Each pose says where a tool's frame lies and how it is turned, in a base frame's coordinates. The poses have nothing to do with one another.
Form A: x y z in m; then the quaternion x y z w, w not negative.
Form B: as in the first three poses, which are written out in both.
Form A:
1: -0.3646 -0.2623 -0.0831 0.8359 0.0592 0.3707 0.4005
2: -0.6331 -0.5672 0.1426 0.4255 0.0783 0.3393 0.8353
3: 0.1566 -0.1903 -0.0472 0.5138 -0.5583 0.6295 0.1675
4: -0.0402 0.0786 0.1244 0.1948 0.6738 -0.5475 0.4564
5: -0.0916 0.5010 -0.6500 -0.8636 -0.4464 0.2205 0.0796
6: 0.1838 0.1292 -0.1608 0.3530 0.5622 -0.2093 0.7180
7: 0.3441 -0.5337 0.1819 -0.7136 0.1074 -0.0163 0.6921
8: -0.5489 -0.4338 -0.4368 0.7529 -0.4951 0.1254 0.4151
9: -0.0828 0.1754 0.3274 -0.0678 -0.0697 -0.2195 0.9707
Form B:
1: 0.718 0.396 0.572 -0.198 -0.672 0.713 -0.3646 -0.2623 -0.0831
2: 0.757 0.633 0.158 -0.500 0.408 0.764 -0.6331 -0.5672 0.1426
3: -0.416 -0.363 0.834 -0.785 -0.321 -0.531 0.1566 -0.1903 -0.0472
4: -0.508 -0.237 -0.828 0.762 0.325 -0.560 -0.0402 0.0786 0.1244
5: 0.504 0.806 -0.310 0.736 -0.589 -0.334 -0.0916 0.5010 -0.6500
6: 0.280 0.096 -0.955 0.697 0.663 0.272 0.1838 0.1292 -0.1608
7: 0.976 -0.176 -0.125 -0.131 -0.019 -0.991 0.3441 -0.5337 0.1819
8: 0.478 -0.641 0.600 -0.850 -0.165 0.501 -0.5489 -0.4338 -0.4368
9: 0.894 -0.417 0.165 0.436 0.894 -0.101 -0.0828 0.1754 0.3274
